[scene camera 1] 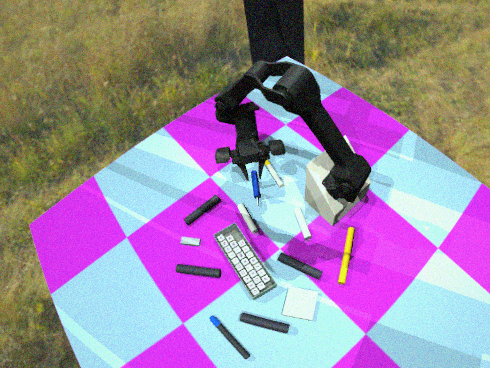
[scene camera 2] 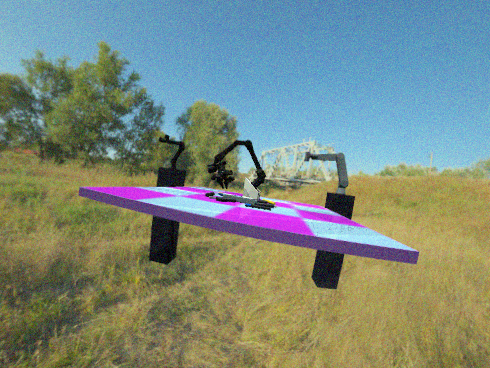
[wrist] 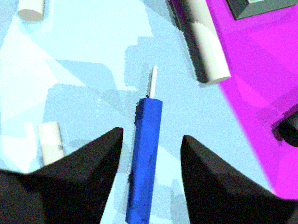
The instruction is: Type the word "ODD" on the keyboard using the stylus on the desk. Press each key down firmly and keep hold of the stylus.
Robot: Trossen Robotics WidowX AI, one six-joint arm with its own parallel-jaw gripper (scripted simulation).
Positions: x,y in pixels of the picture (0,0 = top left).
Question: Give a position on a yellow marker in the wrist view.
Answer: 49,134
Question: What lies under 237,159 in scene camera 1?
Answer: My gripper.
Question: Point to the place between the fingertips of my gripper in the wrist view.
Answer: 152,139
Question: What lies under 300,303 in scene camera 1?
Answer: A white pad.
